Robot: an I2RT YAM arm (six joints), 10 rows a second.
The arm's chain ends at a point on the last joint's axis. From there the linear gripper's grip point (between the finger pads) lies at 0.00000 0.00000 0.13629 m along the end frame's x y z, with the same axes.
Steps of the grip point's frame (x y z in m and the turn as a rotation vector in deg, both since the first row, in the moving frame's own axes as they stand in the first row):
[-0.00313 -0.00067 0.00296 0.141 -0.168 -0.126]
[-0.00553 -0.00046 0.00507 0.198 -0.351 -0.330]
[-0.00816 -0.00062 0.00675 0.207 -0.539 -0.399]
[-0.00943 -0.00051 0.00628 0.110 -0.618 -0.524]
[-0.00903 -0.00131 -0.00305 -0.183 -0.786 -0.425]
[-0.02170 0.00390 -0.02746 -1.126 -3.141 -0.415]
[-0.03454 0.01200 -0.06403 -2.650 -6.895 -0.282]
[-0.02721 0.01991 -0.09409 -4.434 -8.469 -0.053]
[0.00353 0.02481 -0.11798 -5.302 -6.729 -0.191]
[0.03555 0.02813 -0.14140 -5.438 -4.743 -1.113]
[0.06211 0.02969 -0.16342 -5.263 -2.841 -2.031]
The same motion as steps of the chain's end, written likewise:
[-0.00273 -0.00034 0.00296 0.141 -0.168 -0.126]
[-0.00469 0.00001 0.00507 0.198 -0.351 -0.330]
[-0.00688 -0.00013 0.00676 0.207 -0.539 -0.399]
[-0.00796 -0.00026 0.00629 0.110 -0.618 -0.524]
[-0.00716 -0.00175 -0.00304 -0.183 -0.786 -0.425]
[-0.01424 0.00120 -0.02723 -1.126 -3.141 -0.415]
[-0.01820 0.00567 -0.06290 -2.650 -6.895 -0.282]
[-0.00716 0.00940 -0.09220 -4.434 -8.469 -0.053]
[0.01946 0.01222 -0.11646 -5.302 -6.729 -0.191]
[0.04668 0.01512 -0.14032 -5.438 -4.743 -1.113]
[0.06863 0.01708 -0.16268 -5.263 -2.841 -2.031]

